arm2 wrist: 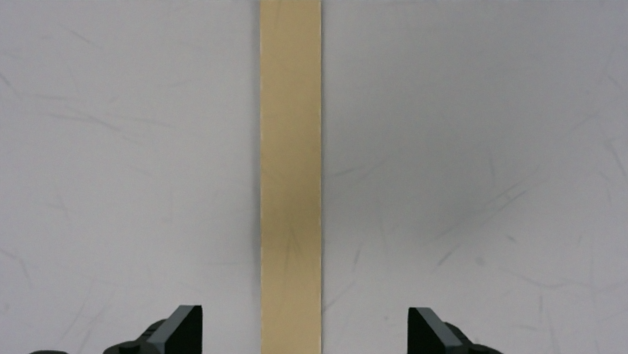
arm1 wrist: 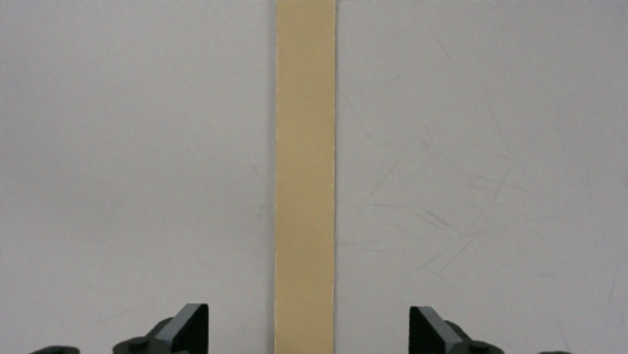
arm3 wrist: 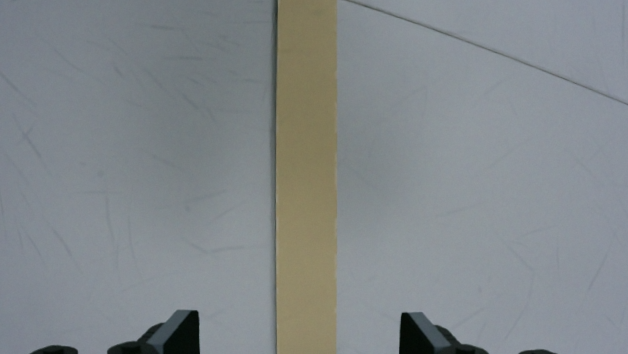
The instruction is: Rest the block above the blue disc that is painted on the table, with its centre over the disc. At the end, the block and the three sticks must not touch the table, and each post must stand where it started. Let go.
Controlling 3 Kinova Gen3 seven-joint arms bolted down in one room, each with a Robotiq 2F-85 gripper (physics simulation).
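In the arm1 wrist view a pale tan stick lies flat on the table, running from the top edge to the bottom edge. The arm1 gripper is open, with a finger on each side of the stick and a gap on both sides. In the arm2 wrist view a tan stick lies the same way between the fingers of the open arm2 gripper, a little nearer the left finger. In the arm3 wrist view a tan stick lies between the fingers of the open arm3 gripper, touching neither. The stick ends, block, blue disc and posts do not show.
The grey, scratched table top spreads on both sides of each stick. A thin dark line crosses the table at the upper right of the arm3 wrist view.
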